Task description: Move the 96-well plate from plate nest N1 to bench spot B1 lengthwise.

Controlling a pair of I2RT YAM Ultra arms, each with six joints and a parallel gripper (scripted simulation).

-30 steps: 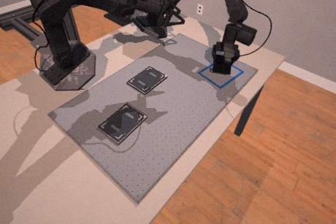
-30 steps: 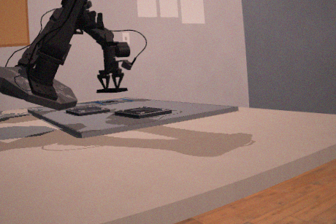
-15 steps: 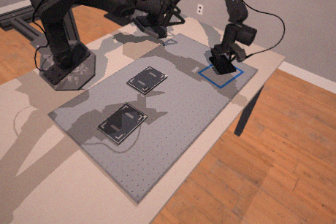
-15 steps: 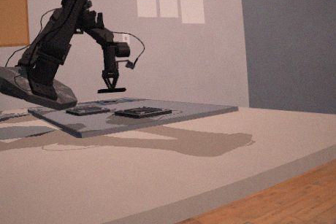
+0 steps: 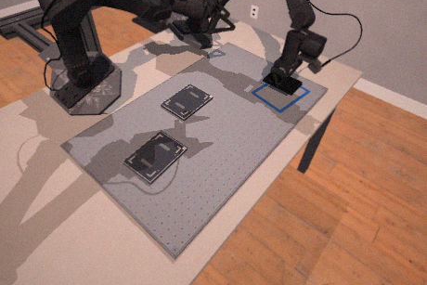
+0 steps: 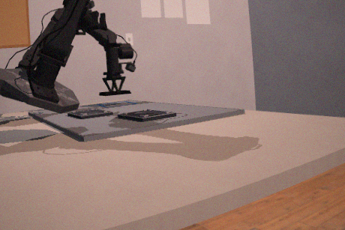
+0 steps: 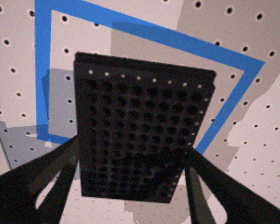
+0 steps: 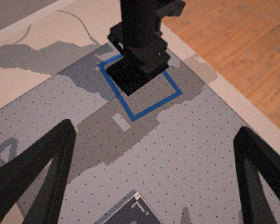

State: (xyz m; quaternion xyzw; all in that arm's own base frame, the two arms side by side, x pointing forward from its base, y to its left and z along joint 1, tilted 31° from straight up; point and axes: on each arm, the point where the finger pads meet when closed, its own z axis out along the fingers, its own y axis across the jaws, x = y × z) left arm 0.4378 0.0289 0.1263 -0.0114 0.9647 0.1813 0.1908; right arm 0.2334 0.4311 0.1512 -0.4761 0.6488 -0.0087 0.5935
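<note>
Now: left hand 10 mm above the black 96-well plate. From my left hand the other things lie so: dark nest: 130 mm behind, 550 mm to the right, 60 mm below.
</note>
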